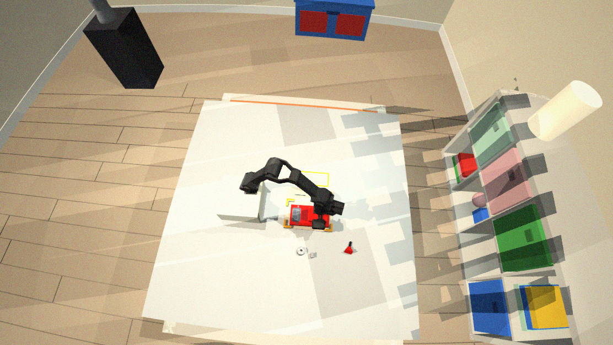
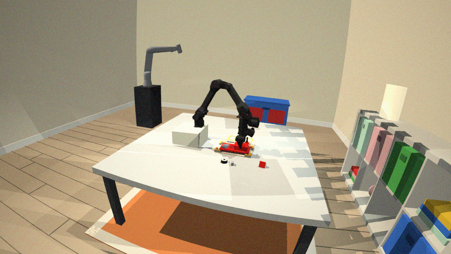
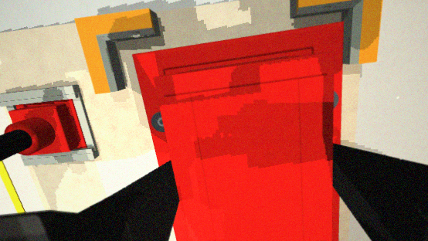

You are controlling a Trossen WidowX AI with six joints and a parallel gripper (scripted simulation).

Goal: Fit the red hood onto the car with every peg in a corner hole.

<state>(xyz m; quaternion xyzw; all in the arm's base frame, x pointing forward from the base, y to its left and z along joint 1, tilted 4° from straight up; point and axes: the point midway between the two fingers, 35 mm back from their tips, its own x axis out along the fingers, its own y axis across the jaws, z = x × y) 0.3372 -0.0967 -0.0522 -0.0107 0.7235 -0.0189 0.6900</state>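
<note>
The red hood lies right at my gripper tip. Round my gripper tip: grey engine block (10 mm below).
</note>
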